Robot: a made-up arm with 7 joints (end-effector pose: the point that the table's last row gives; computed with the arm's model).
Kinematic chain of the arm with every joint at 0, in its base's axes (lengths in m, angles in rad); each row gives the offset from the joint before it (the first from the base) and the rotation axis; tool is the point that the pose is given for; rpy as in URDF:
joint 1: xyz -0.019 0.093 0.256 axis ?
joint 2: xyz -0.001 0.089 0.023 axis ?
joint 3: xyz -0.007 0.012 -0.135 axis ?
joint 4: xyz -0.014 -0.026 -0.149 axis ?
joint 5: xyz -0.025 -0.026 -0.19 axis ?
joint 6: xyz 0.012 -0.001 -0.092 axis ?
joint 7: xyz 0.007 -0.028 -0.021 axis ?
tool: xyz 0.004 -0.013 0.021 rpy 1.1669 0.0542 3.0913
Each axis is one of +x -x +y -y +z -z.
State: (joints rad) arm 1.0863 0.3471 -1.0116 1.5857 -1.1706 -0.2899 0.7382
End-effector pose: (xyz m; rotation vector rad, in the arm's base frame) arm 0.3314 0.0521 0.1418 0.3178 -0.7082 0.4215
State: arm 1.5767 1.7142 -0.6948 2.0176 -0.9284 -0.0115 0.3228
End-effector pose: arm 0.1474 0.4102 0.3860 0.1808 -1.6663 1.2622
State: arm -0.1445 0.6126 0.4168 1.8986 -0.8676 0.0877 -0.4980
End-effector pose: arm 0.2434 0.3440 0.0639 -0.8846 -1.1067 1.5083
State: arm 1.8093 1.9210 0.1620 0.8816 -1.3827 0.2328 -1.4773
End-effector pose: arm -0.2344 0.7014 0.3946 -0.3565 2.3106 -0.4558
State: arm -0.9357 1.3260 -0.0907 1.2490 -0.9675 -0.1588 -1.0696
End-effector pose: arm -0.0336 0.5723 -0.0494 0.1106 -0.3851 0.8507
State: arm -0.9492 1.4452 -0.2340 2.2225 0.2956 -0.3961 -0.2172
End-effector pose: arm -0.0113 0.2709 0.0544 -0.4935 1.1343 0.9710
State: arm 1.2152 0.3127 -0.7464 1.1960 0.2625 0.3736 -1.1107
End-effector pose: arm 0.4260 0.0684 0.2235 -1.9268 -0.2788 1.5043
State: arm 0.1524 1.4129 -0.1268 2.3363 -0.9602 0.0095 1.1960
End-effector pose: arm 0.1786 0.2708 0.2006 0.9456 -0.4976 1.0451
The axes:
joint 1: -y
joint 2: +x
joint 3: +z
joint 4: -y
joint 5: +z
joint 6: +y
joint 7: -x

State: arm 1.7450 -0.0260 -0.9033 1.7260 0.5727 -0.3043 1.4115
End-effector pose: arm 0.1677 -0.0504 0.4098 0.3454 -0.1269 -0.8015
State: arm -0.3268 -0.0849 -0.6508 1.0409 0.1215 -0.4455 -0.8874
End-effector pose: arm -0.0225 -0.0700 -0.1440 -1.3952 1.0384 2.0880
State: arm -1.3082 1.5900 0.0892 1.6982 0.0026 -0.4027 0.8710
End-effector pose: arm 0.0381 0.4354 0.0051 0.9820 1.3234 0.5687
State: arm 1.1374 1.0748 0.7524 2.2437 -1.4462 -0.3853 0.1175
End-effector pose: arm 0.0269 0.3791 0.4785 -0.2999 -2.7259 1.1533
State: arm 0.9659 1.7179 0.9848 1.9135 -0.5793 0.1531 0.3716
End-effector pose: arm -0.0859 0.3661 0.5601 -0.9444 -2.2752 1.1993
